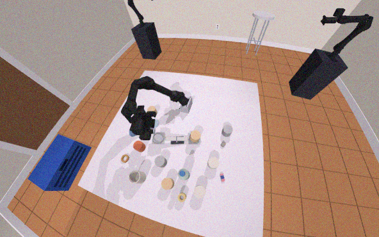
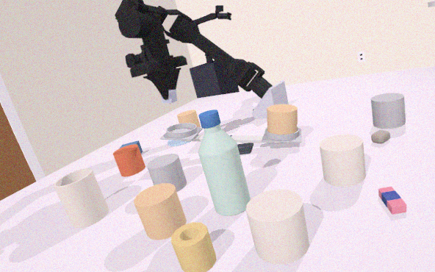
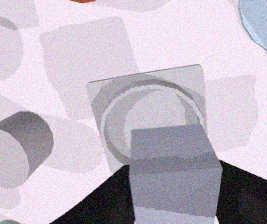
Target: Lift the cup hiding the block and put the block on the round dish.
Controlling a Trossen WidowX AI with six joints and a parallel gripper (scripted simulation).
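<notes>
The pale blue round dish is 11 cm behind my gripper tip, 12 cm to the right of it and 16 cm below it. The rest, counted from my gripper tip: orange cylinder (12 cm ahead, 12 cm to the right, 13 cm below); then grey block (1 cm above); then blue block (2 cm ahead, 23 cm to the right, 15 cm below).
</notes>
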